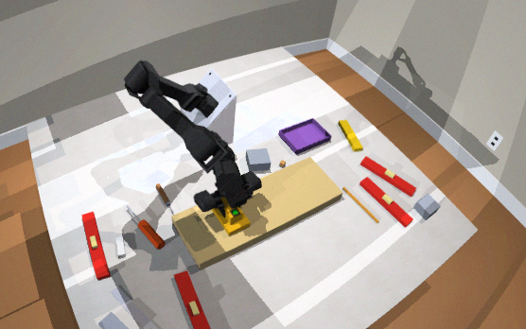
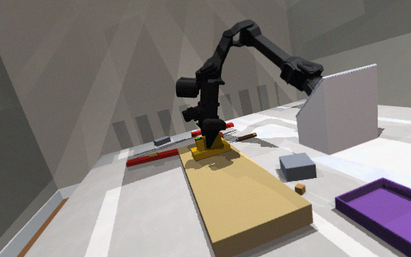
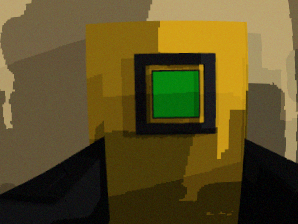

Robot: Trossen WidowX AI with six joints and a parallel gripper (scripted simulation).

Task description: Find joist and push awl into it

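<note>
Now: the small brown cube 290 mm to the left of my gripper tip, 120 mm behind it and 60 mm below it. Also, from my gripper tip: yellow stud finder: 20 mm above, 10 mm ahead; awl: 170 mm behind, 130 mm to the right, 60 mm below; orange-handled screwdriver: 240 mm to the right, 150 mm behind, 50 mm below.
</note>
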